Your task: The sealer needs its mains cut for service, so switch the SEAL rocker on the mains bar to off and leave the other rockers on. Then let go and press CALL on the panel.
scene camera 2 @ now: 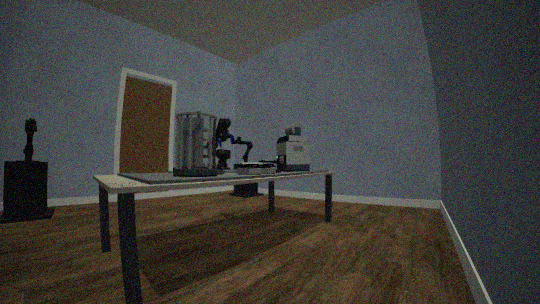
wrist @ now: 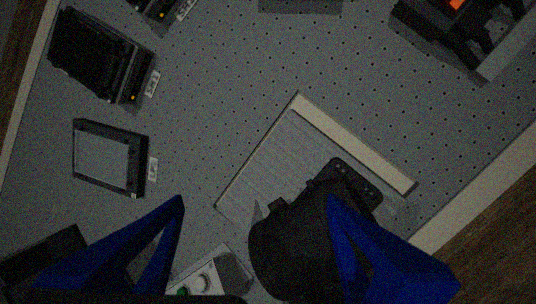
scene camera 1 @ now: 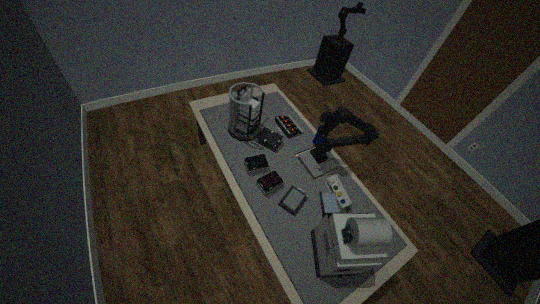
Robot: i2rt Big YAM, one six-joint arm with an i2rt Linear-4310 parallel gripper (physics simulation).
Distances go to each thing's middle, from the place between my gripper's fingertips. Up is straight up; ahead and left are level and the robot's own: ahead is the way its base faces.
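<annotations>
There is a cylindrical wire rack (scene camera 2: pixel 195 144), which stands 440 mm to the right of my hand, 280 mm ahead of it and 30 mm below it. The shaker (wrist: pixel 136 59), again counting from my hand, is 80 mm to the left, 340 mm ahead and 180 mm below.
</annotations>
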